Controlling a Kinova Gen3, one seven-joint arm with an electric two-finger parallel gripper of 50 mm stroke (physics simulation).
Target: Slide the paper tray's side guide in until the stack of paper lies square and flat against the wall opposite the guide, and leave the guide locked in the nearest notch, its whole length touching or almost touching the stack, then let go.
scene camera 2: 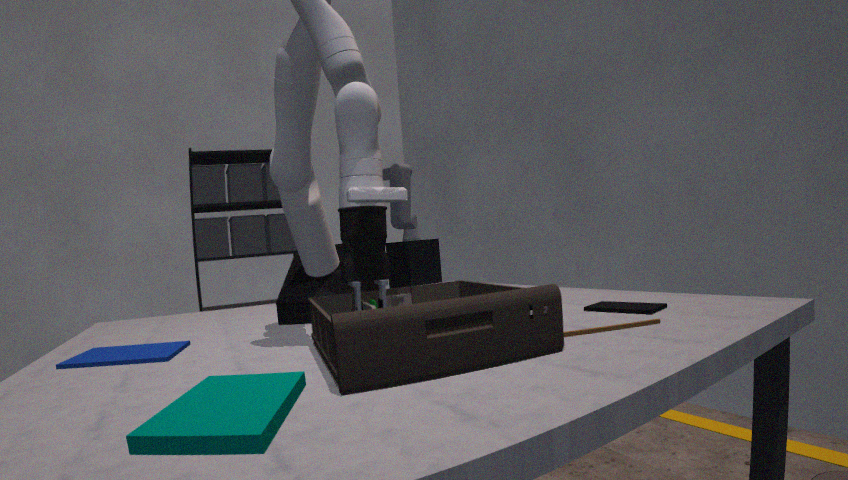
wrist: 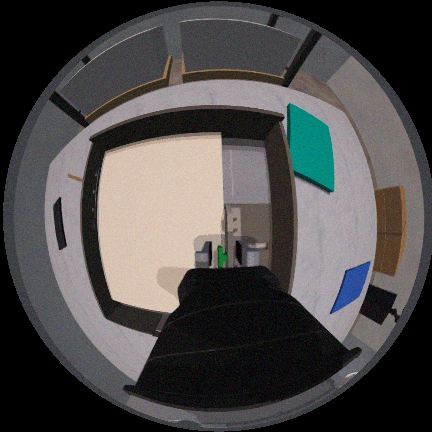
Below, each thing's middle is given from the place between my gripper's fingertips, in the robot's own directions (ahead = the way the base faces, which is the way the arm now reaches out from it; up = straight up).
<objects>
Right now the cream paper stack (wrist: pixel 159 199) is 60 mm ahead of my hand, 90 mm to the left of it and 20 mm below it. Round my hand: black flat plate (scene camera 2: pixel 604 306): 180 mm ahead, 460 mm to the left, 40 mm below; then blue block (scene camera 2: pixel 157 352): 320 mm behind, 360 mm to the right, 40 mm below; then teal slab (scene camera 2: pixel 230 414): 130 mm ahead, 260 mm to the right, 40 mm below.
</objects>
